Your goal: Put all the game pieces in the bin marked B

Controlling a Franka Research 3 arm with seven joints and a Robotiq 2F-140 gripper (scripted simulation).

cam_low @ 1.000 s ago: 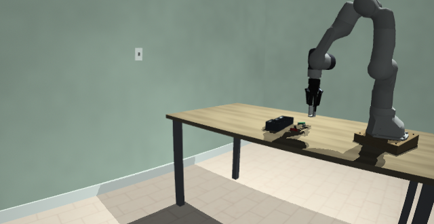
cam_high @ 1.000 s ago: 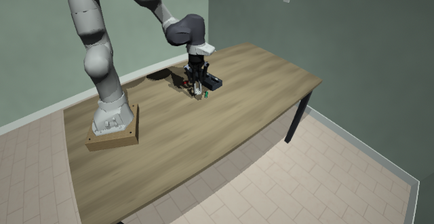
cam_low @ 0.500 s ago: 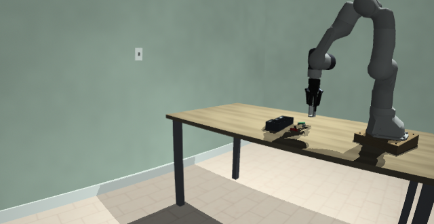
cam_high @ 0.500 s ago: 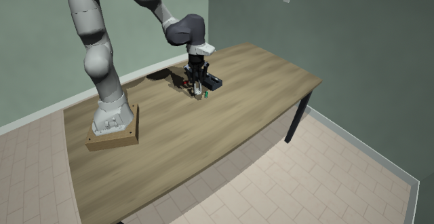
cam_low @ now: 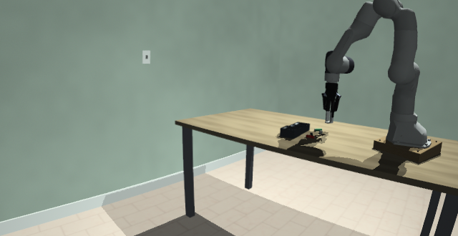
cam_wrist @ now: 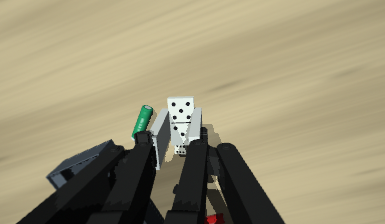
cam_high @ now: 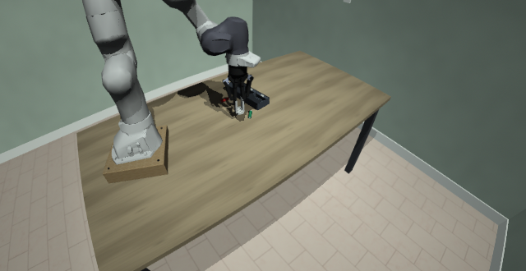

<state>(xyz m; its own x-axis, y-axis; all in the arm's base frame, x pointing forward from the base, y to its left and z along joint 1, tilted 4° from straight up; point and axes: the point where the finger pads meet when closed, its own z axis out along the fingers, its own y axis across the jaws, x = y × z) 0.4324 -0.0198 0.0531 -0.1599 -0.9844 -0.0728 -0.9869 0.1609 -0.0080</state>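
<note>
My hand is 30 mm above the white domino. From my hand the other things lie so: black bolt (130 mm to the left, 90 mm below, 40 mm ahead); then white die (90 mm below, 60 mm to the left, 20 mm ahead); then green cylinder (90 mm below, 60 mm ahead, 10 mm to the left).
</note>
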